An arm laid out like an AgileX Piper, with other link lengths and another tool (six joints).
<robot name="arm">
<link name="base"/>
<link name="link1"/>
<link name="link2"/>
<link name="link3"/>
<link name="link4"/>
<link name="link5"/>
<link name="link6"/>
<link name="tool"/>
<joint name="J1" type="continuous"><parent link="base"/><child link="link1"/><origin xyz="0 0 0.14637"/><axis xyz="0 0 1"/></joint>
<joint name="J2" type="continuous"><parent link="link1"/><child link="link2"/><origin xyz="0 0 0"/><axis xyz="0 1 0"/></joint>
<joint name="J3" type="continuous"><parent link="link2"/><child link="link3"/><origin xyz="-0.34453 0 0.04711"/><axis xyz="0 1 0"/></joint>
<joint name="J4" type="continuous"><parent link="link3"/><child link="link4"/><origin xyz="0.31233 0 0.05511"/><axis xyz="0.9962 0 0.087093"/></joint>
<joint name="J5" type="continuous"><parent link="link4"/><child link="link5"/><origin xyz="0 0 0"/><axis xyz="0 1 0"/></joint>
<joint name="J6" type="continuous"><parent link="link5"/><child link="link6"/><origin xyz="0.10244 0 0.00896"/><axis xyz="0.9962 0 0.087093"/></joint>
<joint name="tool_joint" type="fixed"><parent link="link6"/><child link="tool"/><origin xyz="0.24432 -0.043 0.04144" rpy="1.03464 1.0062 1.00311"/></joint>
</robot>
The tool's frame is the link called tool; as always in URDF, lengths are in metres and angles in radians. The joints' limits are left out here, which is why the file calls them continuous.
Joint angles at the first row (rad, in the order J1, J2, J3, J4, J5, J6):
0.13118 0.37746 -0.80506 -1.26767 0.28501 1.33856
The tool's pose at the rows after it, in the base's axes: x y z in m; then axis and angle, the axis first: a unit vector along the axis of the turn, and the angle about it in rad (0 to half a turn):
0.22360 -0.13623 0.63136 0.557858 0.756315 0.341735 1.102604
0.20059 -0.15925 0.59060 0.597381 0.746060 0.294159 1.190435
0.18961 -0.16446 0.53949 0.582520 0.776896 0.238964 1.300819
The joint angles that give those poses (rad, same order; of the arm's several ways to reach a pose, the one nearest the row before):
0.13117 0.28026 -0.80504 -1.09624 0.40256 1.19175
0.13120 0.19758 -0.80505 -0.88814 0.55073 1.00278
0.13118 0.13146 -0.80505 -0.69625 0.70646 0.79570

